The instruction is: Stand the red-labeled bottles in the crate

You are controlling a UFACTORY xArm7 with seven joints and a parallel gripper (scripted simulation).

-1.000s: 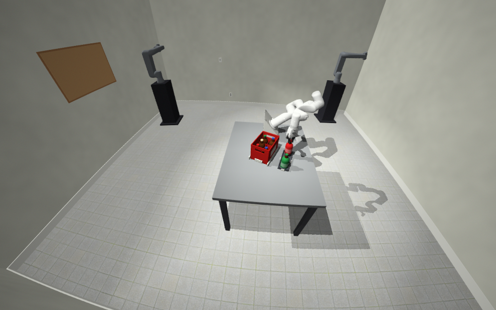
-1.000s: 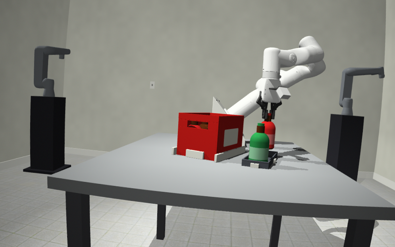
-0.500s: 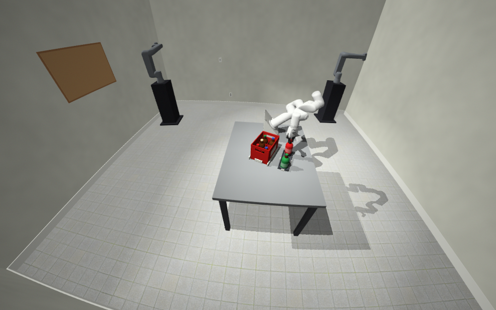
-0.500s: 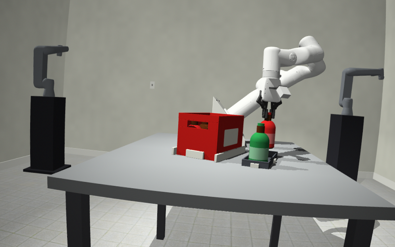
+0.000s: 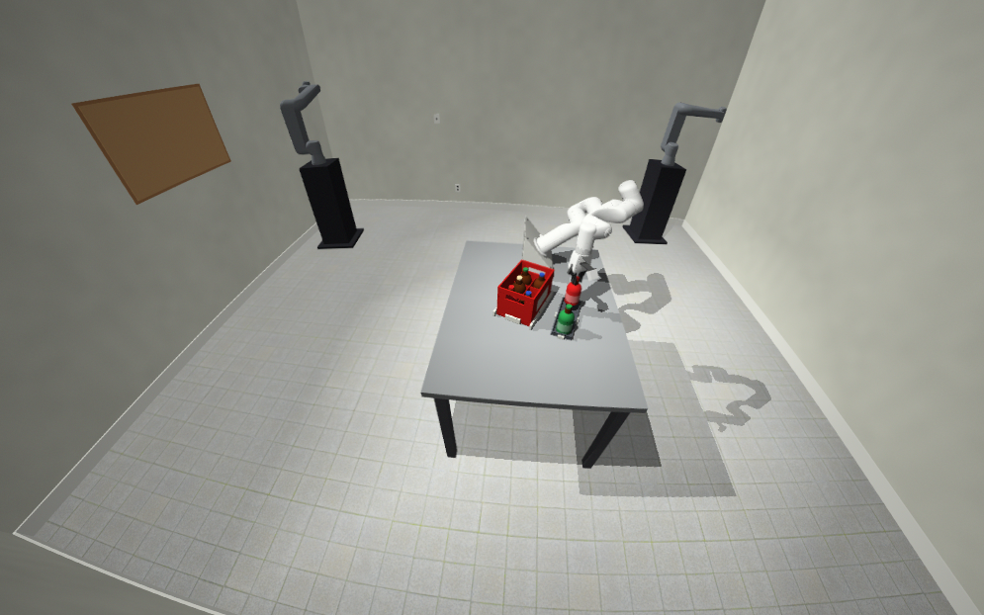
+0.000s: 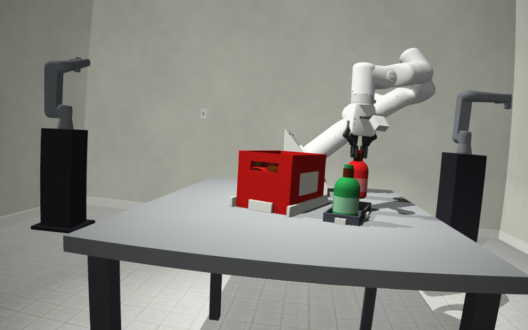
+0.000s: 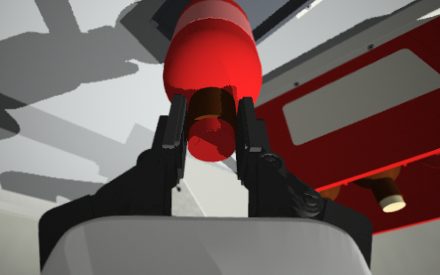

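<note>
My hand is 7 cm above the red-labeled bottle. The rest, counted from my hand: dark tray: 18 cm below, 8 cm ahead, 4 cm to the right; red crate: 24 cm to the right, 11 cm below, 3 cm behind; green bottle: 16 cm ahead, 11 cm below, 7 cm to the right.
</note>
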